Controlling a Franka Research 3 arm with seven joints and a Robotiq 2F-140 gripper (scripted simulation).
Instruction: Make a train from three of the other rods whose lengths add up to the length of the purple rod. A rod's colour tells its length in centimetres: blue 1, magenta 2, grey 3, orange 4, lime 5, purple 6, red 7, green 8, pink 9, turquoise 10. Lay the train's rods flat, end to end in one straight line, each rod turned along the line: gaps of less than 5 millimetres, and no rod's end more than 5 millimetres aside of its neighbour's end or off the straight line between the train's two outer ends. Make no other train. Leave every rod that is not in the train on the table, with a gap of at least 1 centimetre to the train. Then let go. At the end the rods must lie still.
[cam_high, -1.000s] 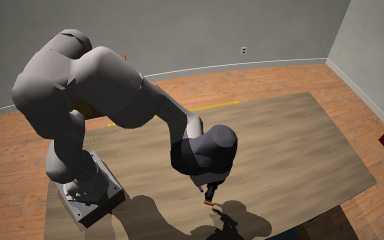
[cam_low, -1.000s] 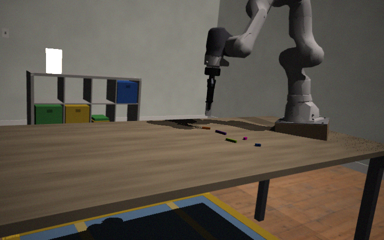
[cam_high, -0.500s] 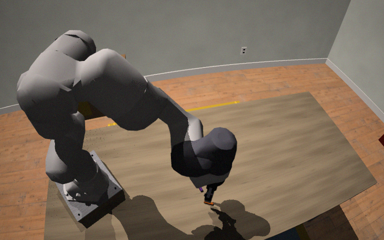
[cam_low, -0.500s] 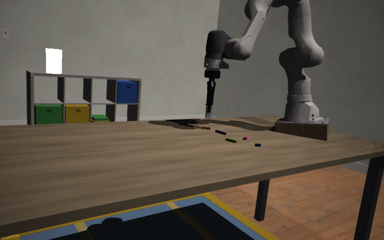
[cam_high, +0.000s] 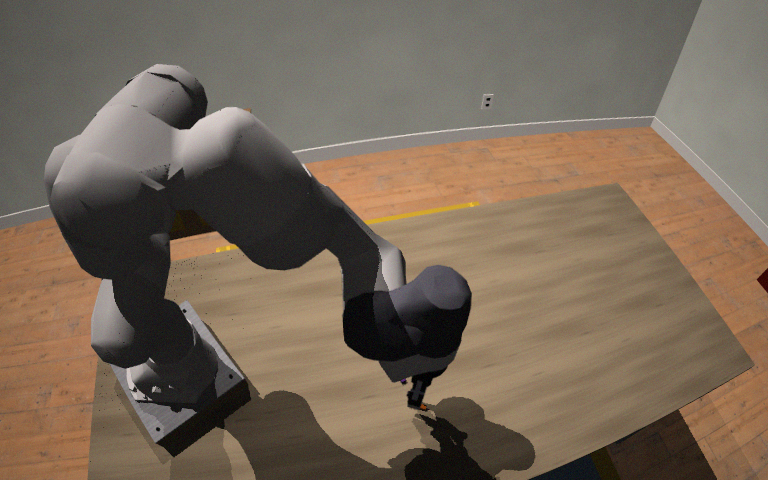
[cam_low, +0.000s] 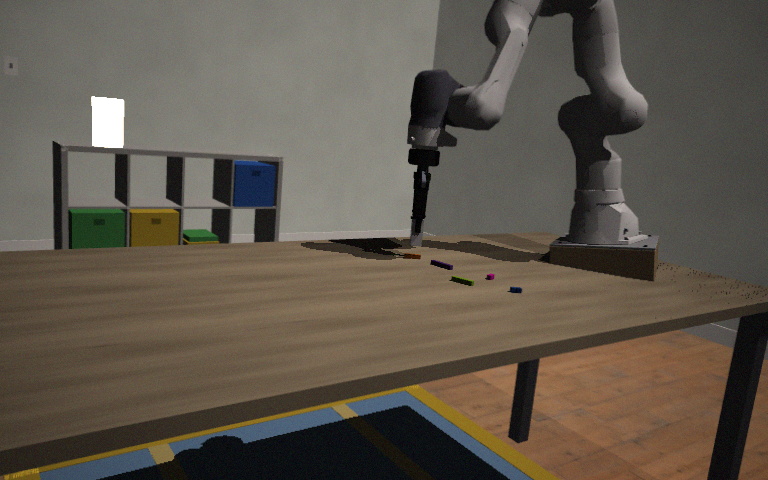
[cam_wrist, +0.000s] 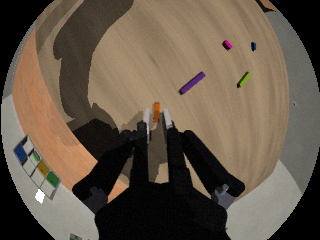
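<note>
My hand is 6 cm above the orange rod. Also, from my hand: lime rod 22 cm to the left, 6 cm below, 5 cm ahead; magenta rod 22 cm to the left, 6 cm below, 4 cm behind; purple rod 9 cm to the left, 6 cm below, 1 cm behind.
</note>
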